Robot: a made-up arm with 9 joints.
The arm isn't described. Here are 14 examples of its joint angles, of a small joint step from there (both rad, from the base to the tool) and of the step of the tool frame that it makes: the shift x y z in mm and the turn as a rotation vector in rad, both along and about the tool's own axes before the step.
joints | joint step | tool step
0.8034 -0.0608 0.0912 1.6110 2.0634 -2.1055 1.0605 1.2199 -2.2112 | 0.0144 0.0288 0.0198 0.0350 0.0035 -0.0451 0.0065 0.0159 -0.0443 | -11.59 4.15 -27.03 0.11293 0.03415 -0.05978
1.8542 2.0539 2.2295 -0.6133 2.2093 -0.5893 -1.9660 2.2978 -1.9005 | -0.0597 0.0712 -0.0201 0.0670 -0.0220 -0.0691 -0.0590 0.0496 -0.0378 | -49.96 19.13 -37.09 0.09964 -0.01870 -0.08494
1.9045 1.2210 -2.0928 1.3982 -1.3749 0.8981 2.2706 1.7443 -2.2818 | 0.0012 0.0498 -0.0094 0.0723 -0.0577 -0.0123 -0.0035 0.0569 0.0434 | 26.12 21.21 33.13 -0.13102 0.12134 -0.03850
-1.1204 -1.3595 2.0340 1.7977 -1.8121 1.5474 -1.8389 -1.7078 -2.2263 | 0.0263 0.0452 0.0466 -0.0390 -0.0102 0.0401 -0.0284 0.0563 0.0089 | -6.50 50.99 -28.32 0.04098 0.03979 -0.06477
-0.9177 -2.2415 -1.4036 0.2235 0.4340 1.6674 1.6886 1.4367 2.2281 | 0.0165 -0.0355 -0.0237 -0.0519 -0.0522 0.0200 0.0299 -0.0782 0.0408 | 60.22 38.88 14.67 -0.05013 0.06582 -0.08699
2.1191 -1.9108 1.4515 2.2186 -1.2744 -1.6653 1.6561 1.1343 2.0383 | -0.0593 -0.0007 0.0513 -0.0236 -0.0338 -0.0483 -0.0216 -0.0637 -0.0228 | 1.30 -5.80 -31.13 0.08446 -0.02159 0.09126
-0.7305 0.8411 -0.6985 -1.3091 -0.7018 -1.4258 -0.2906 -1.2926 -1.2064 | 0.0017 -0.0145 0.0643 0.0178 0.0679 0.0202 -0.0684 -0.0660 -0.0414 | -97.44 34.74 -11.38 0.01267 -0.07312 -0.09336
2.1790 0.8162 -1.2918 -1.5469 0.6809 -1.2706 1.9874 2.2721 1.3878 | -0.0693 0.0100 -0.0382 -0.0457 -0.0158 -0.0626 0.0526 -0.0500 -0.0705 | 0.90 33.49 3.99 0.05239 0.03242 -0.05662
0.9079 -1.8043 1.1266 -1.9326 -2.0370 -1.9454 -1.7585 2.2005 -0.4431 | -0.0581 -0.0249 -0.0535 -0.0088 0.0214 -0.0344 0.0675 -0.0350 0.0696 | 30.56 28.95 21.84 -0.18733 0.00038 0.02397
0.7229 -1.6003 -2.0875 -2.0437 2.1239 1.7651 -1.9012 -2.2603 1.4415 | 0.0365 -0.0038 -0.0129 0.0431 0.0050 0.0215 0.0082 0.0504 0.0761 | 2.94 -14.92 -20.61 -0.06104 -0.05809 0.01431
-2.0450 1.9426 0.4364 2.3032 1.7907 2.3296 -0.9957 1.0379 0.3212 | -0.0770 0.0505 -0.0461 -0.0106 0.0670 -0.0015 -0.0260 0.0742 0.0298 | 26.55 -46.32 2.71 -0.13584 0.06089 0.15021
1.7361 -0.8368 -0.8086 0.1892 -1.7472 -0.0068 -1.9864 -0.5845 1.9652 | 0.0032 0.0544 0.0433 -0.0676 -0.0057 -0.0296 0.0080 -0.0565 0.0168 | 5.89 33.68 36.79 -0.00311 0.08413 -0.04601
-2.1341 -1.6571 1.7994 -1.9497 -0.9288 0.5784 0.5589 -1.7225 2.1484 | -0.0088 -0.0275 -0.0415 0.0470 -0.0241 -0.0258 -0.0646 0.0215 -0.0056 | -4.16 -4.99 5.06 0.06046 -0.00176 0.00190
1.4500 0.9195 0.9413 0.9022 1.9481 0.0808 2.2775 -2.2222 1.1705 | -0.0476 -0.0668 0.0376 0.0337 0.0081 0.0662 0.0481 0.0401 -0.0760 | -15.91 -2.81 0.18 -0.00746 -0.04370 0.01504
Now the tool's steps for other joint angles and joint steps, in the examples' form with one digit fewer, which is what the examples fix.
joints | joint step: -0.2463 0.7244 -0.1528 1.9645 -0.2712 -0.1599 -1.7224 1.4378 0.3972 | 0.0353 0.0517 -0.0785 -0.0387 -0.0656 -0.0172 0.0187 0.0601 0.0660
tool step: 7.7 38.9 -24.4 -0.0231 0.0163 0.1080
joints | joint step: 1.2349 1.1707 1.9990 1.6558 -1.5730 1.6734 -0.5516 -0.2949 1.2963 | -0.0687 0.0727 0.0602 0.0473 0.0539 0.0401 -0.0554 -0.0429 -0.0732
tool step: 1.6 -5.2 42.2 0.0580 0.0370 -0.0327
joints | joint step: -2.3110 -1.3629 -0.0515 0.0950 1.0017 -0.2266 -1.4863 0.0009 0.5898 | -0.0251 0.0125 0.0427 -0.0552 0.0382 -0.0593 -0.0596 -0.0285 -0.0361
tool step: -63.1 -6.0 -8.7 -0.0116 0.0213 0.0329
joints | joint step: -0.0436 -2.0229 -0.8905 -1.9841 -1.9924 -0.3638 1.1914 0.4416 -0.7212 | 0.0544 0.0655 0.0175 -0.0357 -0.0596 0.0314 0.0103 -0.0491 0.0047
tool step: 24.1 5.9 -27.1 -0.0395 -0.0960 0.0069
